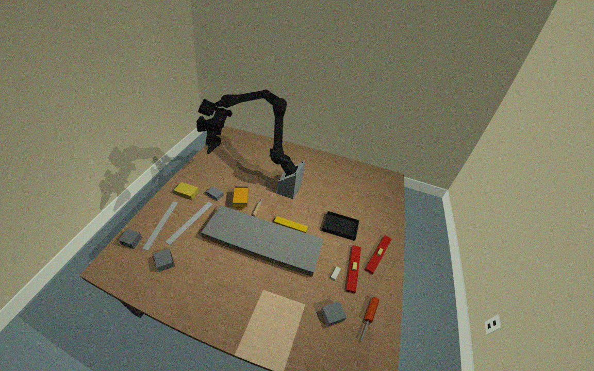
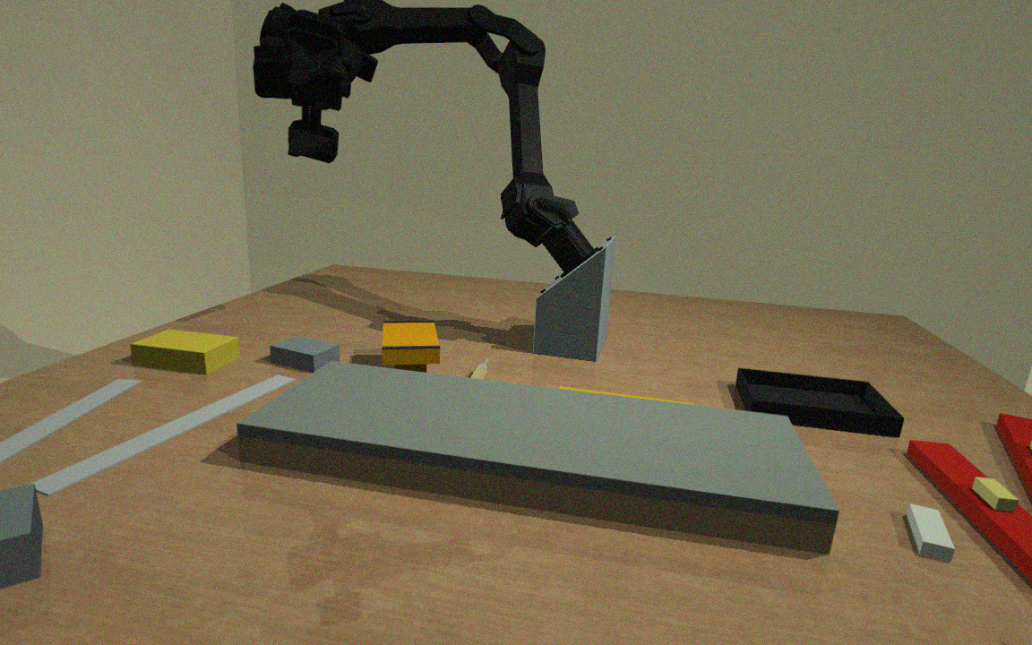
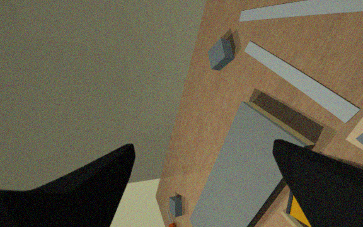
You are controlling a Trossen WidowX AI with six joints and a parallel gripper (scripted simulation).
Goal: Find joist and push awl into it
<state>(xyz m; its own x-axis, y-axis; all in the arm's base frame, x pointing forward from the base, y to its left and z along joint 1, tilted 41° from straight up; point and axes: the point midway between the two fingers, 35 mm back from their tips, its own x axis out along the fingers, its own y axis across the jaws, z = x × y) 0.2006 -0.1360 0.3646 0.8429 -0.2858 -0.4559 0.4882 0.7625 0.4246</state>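
My gripper tip is now 5 cm past the yellow stud finder, 13 cm to the right of it and 30 cm above it. Also, from my gripper tip: awl (5 cm behind, 23 cm to the left, 31 cm below); grey block (3 cm behind, 1 cm to the right, 30 cm below); yellow block (1 cm ahead, 16 cm to the right, 30 cm below).
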